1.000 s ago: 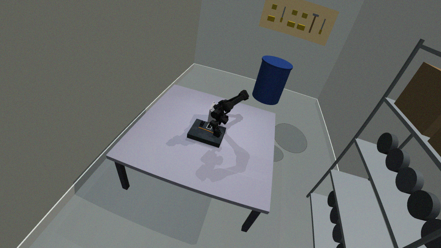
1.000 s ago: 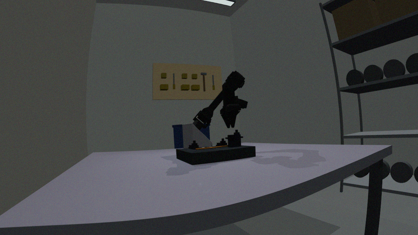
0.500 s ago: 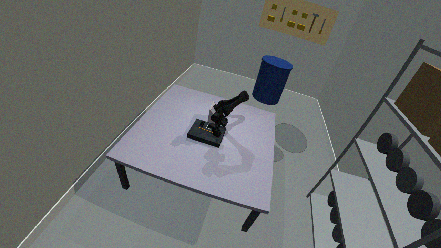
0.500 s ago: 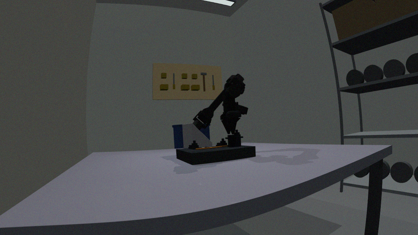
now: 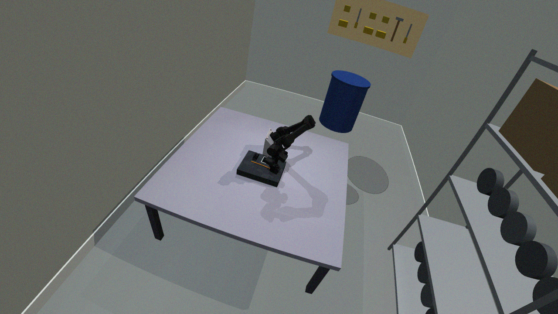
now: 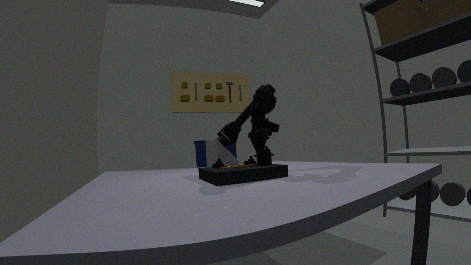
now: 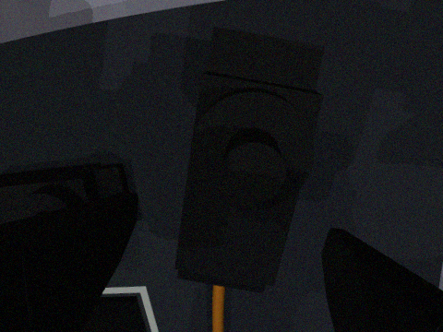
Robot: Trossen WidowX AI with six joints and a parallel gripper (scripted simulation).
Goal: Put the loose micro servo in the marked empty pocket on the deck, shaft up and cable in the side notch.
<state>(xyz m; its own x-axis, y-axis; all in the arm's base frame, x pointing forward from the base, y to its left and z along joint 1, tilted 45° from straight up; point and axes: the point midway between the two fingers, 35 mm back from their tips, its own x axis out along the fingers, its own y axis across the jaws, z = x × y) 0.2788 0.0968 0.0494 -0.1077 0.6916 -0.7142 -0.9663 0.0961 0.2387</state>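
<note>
Now: the dark deck 20 mm ahead of my gripper tip, 80 mm to the right of it and 70 mm below it.
</note>
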